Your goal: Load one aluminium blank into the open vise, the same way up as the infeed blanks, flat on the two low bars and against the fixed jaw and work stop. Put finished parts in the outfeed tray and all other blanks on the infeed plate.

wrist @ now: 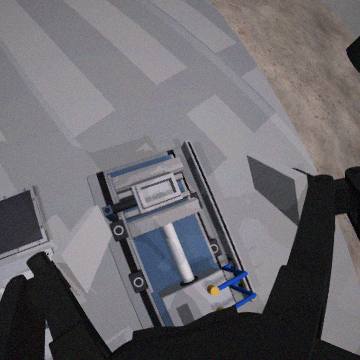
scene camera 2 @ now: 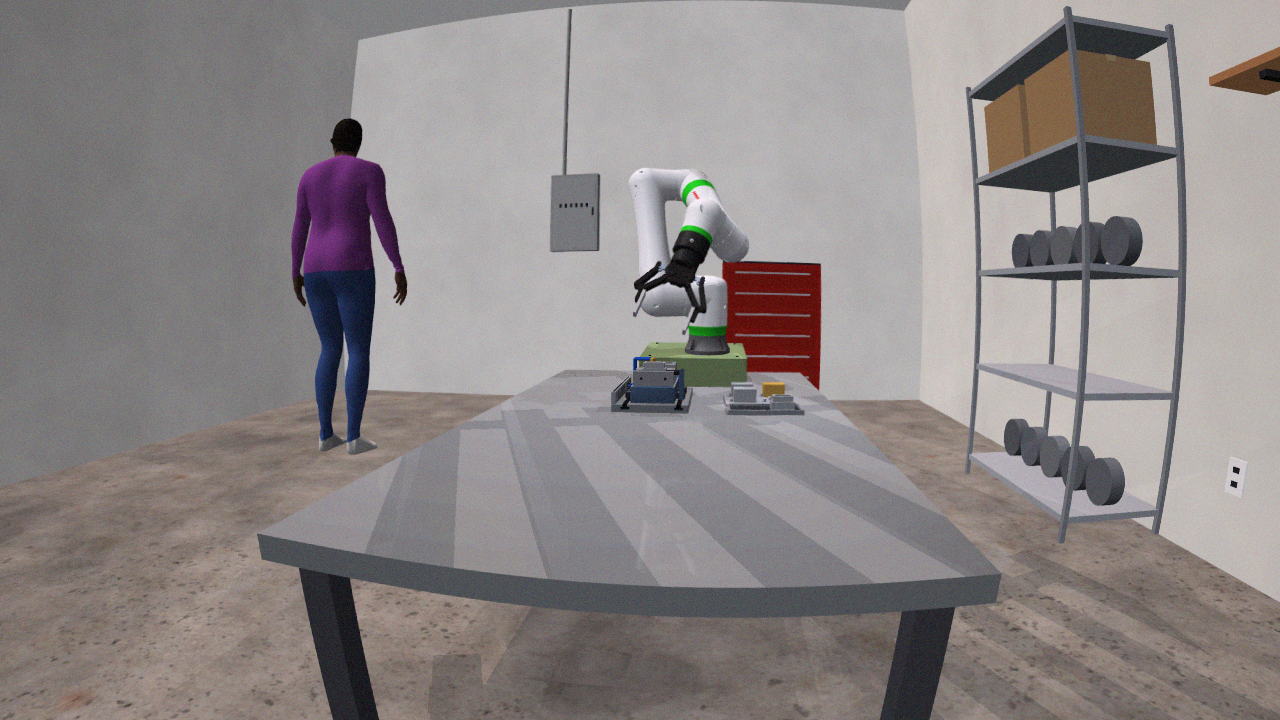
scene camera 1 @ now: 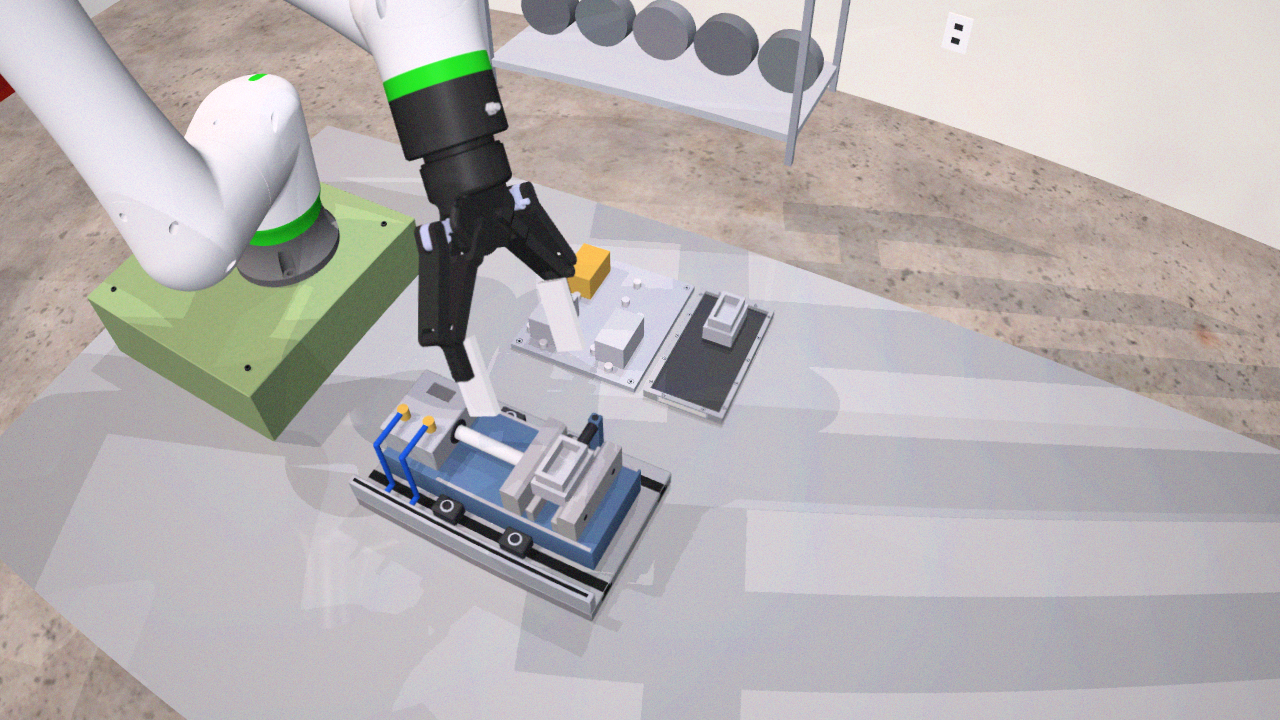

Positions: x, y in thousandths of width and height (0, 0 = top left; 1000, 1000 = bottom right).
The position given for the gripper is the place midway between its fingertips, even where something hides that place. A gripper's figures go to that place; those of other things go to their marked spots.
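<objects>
A brass blank (scene camera 1: 464, 369) sits 1.10 m from the lens, while a dark outfeed tray (scene camera 1: 545, 519) is 1.03 m from the lens. The gripper (scene camera 1: 415, 527) is 0.77 m from the lens.
</objects>
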